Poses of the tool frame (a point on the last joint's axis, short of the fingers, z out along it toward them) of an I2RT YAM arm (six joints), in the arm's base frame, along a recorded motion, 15 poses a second.
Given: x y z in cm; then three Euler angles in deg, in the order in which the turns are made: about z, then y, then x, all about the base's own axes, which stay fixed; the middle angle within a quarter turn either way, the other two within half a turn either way.
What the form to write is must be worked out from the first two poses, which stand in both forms.
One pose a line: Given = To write
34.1, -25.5, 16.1, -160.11, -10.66, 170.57 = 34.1, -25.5, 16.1, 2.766, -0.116, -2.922
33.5, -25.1, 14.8, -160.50, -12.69, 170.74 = 33.5, -25.1, 14.8, 2.766, -0.151, -2.913
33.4, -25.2, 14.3, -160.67, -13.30, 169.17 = 33.4, -25.2, 14.3, 2.762, -0.152, -2.884
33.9, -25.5, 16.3, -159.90, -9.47, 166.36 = 33.9, -25.5, 16.3, 2.761, -0.069, -2.861
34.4, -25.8, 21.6, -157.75, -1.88, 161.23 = 34.4, -25.8, 21.6, 2.763, 0.093, -2.825
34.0, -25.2, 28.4, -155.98, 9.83, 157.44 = 34.0, -25.2, 28.4, 2.804, 0.305, -2.837
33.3, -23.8, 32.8, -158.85, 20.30, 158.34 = 33.3, -23.8, 32.8, 2.900, 0.449, -2.886
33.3, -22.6, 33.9, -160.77, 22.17, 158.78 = 33.3, -22.6, 33.9, 2.941, 0.468, -2.886
